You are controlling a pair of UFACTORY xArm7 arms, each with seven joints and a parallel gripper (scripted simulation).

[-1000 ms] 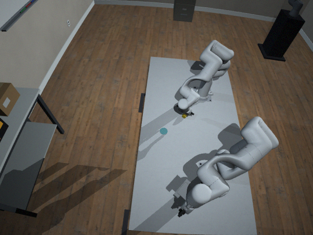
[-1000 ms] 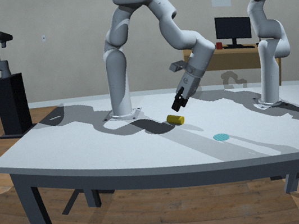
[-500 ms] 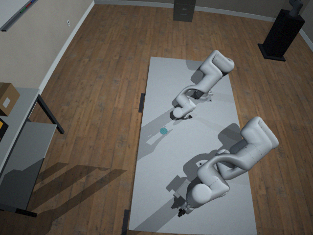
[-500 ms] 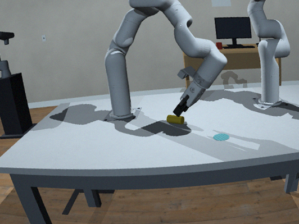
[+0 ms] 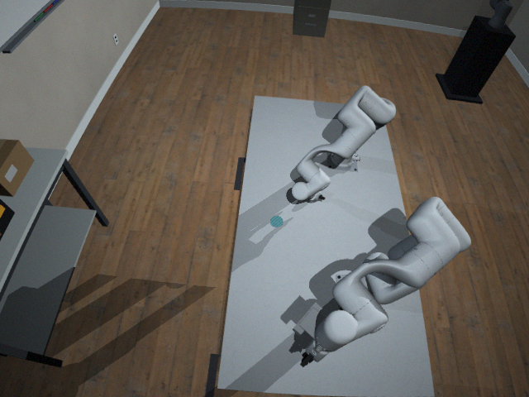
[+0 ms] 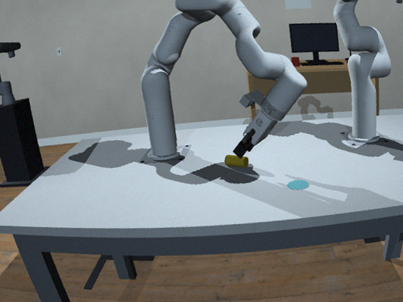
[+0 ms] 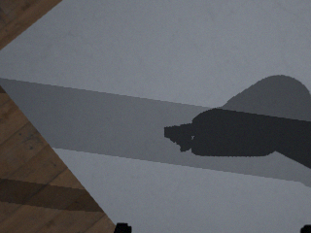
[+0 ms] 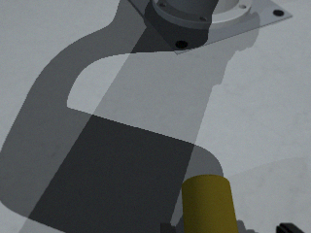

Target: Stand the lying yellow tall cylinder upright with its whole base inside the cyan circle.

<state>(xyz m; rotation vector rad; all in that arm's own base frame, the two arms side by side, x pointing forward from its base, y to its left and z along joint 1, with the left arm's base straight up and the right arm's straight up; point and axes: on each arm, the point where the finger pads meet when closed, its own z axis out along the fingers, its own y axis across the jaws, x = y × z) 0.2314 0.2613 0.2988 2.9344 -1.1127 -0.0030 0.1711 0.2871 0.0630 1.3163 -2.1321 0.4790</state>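
Right now my right hand is 20 mm past the yellow tall cylinder, 30 mm to the left of it and 50 mm above it. From my right hand the other things lie so: cyan circle 160 mm ahead, 140 mm to the left, 60 mm below.
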